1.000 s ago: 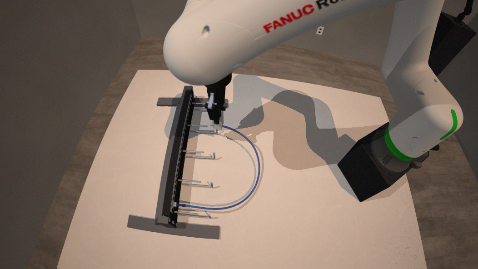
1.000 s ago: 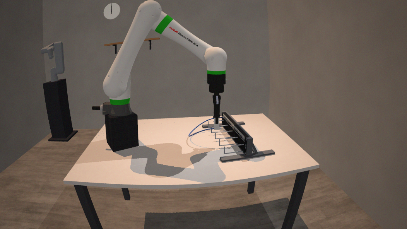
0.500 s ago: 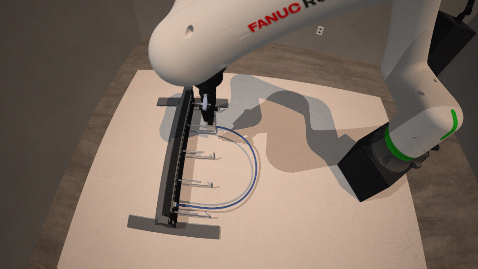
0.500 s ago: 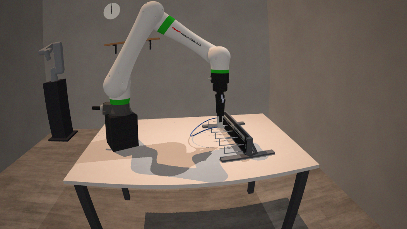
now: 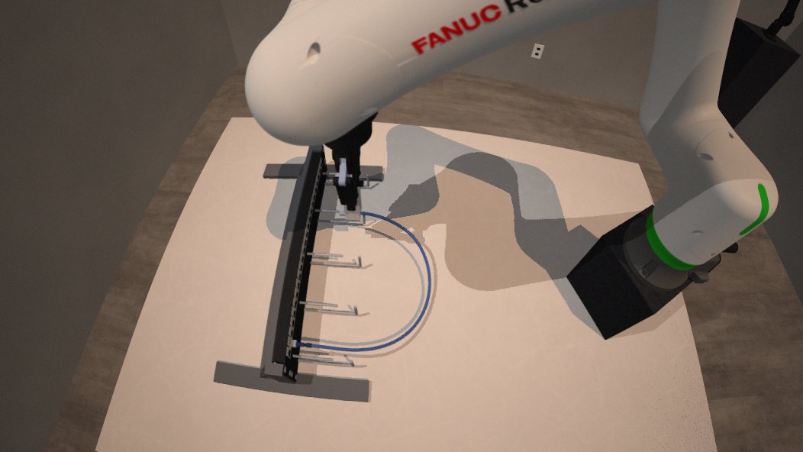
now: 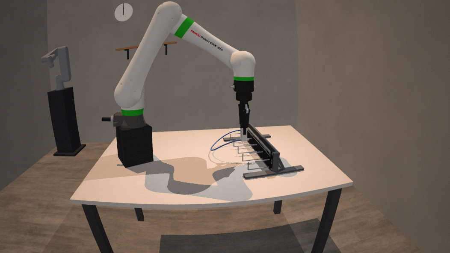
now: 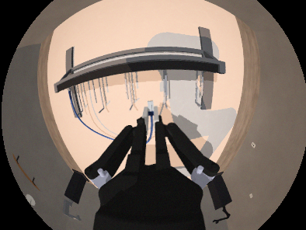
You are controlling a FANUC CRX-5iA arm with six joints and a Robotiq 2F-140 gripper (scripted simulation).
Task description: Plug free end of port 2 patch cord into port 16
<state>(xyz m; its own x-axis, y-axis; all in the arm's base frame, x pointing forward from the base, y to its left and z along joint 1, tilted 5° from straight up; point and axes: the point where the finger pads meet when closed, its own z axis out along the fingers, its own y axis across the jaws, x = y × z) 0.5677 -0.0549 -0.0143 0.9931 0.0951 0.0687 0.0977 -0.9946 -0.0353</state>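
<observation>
Now: hand 30 mm above the plug and 10 mm short of it.
</observation>
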